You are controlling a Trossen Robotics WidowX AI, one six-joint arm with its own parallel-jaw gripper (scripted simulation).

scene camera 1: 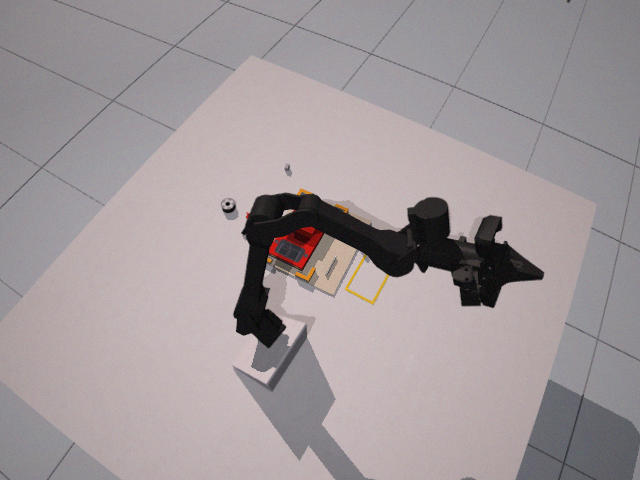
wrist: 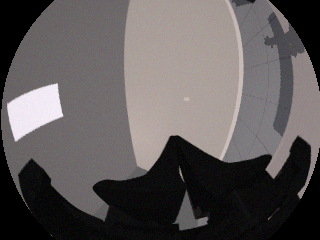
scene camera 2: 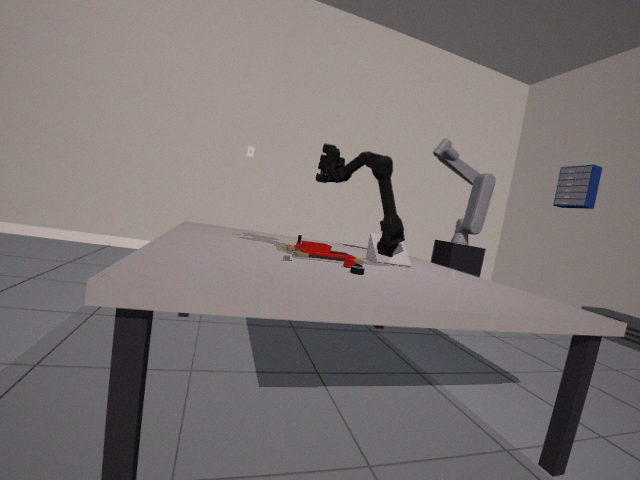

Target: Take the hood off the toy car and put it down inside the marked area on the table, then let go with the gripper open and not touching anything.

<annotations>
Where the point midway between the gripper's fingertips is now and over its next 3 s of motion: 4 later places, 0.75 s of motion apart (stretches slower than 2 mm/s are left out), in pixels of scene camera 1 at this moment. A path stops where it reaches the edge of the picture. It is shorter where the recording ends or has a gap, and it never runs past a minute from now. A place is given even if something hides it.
My gripper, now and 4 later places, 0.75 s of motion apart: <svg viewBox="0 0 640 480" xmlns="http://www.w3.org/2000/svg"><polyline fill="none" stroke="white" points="543,275 482,223 358,208 310,205 310,207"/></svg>
</annotations>
